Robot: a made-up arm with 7 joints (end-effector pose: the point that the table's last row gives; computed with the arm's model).
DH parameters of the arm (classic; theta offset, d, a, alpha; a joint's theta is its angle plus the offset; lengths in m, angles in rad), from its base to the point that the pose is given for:
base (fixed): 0 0.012 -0.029 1.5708
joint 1: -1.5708 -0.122 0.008 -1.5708
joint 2: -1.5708 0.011 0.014 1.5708
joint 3: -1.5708 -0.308 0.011 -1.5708
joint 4: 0 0.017 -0.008 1.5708
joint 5: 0 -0.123 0.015 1.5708
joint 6: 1.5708 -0.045 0 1.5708
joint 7: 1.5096 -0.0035 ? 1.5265
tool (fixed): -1.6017 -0.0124 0 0
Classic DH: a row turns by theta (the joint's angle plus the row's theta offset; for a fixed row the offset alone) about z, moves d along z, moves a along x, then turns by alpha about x.
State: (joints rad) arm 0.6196 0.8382 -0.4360 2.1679 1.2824 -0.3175 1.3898
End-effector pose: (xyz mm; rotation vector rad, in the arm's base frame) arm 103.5 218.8 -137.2 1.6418 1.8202 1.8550
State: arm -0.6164 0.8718 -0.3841 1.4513 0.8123 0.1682 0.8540
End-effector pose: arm -119.3 247.8 -260.1 -0.8804 -0.3911 -0.3276
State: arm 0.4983 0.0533 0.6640 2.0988 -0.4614 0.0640 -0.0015
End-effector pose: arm 239.6 139.9 -155.9 1.2703 -2.1812 0.4621
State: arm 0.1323 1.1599 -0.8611 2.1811 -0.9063 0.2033 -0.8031
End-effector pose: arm 75.8 300.7 -217.9 1.1570 -2.3840 -1.3788
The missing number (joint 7, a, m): -0.0268
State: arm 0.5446 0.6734 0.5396 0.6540 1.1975 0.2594 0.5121
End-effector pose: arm 243.9 349.1 -160.7 -0.5525 -1.7945 1.0351
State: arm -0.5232 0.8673 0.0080 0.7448 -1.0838 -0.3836 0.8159
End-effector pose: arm -166.9 419.3 -287.5 -0.1435 0.4917 -1.5750
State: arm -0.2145 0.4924 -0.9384 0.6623 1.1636 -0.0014 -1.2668
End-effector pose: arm -76.6 197.2 -413.0 1.2531 -0.0592 0.1624
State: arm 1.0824 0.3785 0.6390 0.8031 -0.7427 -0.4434 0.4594
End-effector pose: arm 382.5 242.7 -112.5 0.8469 -1.9422 -0.3435
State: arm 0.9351 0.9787 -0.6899 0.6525 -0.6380 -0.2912 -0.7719
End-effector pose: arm 251.4 435.4 -171.6 1.9248 -1.5239 -0.9251
